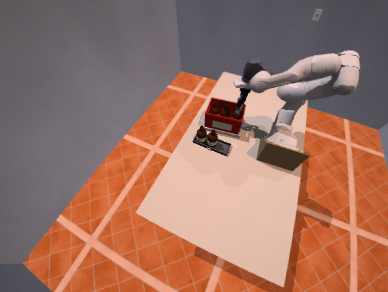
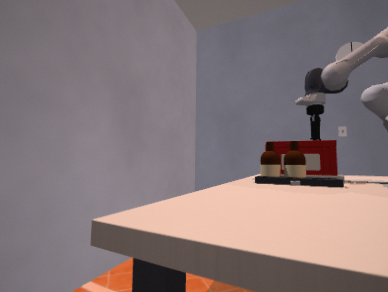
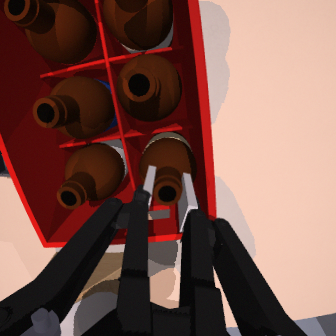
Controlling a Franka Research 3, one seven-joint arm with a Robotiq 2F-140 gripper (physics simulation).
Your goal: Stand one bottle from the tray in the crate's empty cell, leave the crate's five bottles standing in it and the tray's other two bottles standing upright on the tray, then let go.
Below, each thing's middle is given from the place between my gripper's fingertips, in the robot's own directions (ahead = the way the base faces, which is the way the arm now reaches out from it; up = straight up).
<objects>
Now: the brown bottle [image 3: 169, 151] 4 cm below my hand.
</objects>
